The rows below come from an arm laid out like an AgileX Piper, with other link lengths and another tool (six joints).
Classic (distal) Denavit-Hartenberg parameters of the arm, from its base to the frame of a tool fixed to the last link. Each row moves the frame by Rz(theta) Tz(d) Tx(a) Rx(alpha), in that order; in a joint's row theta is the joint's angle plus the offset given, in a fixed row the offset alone. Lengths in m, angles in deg.
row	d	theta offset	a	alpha
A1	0.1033	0	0	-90
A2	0	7.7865	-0.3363	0
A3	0	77.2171	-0.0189	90
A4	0.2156	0	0	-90
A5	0	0	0	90
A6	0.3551	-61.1	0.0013	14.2
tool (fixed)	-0.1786	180	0	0
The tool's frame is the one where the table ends.
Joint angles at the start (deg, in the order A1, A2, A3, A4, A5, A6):
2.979, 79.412, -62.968, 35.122, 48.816, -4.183
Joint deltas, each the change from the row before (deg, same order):
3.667, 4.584, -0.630, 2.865, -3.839, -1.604
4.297, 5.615, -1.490, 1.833, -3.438, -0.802
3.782, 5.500, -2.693, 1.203, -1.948, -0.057
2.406, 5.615, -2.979, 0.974, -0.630, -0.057
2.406, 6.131, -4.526, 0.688, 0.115, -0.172
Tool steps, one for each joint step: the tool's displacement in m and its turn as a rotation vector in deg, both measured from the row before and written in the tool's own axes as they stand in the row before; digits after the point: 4 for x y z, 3 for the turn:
0.0126, -0.0073, 0.0269, 2.073, 1.184, -0.323
0.0108, -0.0111, 0.0328, 2.476, 0.046, -0.834
0.0114, -0.0114, 0.0306, 2.508, -0.225, -0.816
0.0059, -0.0080, 0.0307, 2.570, -1.093, -0.266
0.0088, -0.0076, 0.0329, 2.625, -0.656, -0.969

